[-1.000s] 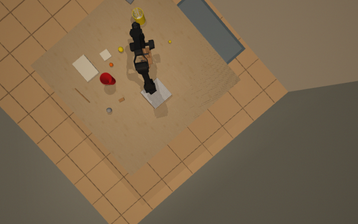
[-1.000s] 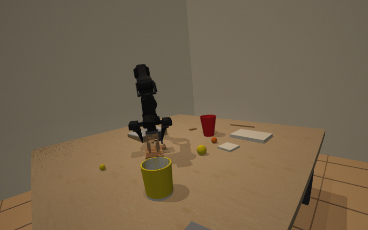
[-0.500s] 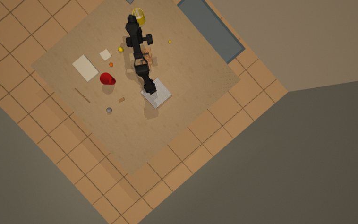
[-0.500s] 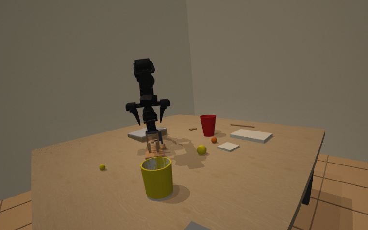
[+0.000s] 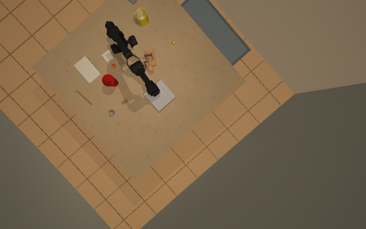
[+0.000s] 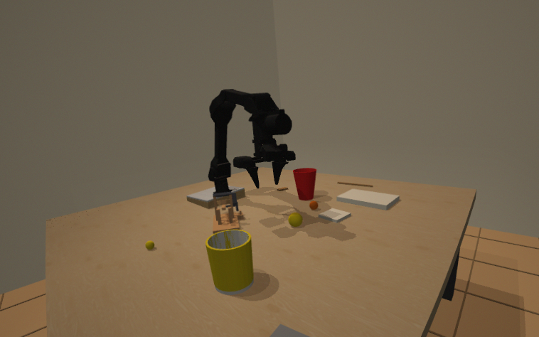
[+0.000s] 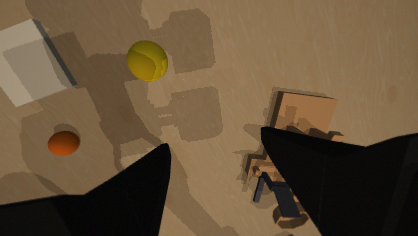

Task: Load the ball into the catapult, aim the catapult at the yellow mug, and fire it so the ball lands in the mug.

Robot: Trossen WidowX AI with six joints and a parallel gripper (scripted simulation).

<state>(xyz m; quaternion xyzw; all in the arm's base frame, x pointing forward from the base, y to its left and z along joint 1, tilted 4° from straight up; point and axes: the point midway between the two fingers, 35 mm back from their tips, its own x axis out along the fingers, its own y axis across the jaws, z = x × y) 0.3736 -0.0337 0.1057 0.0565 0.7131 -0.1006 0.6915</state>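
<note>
The orange ball lies 20 mm ahead of my gripper tip, 190 mm to the left of it and 110 mm below it. The rest, counted from my gripper tip: wooden catapult 140 mm behind, 70 mm to the right, 70 mm below; larger yellow ball 70 mm ahead, 40 mm to the left, 110 mm below; red cup 90 mm behind, 270 mm to the left, 100 mm below.
</note>
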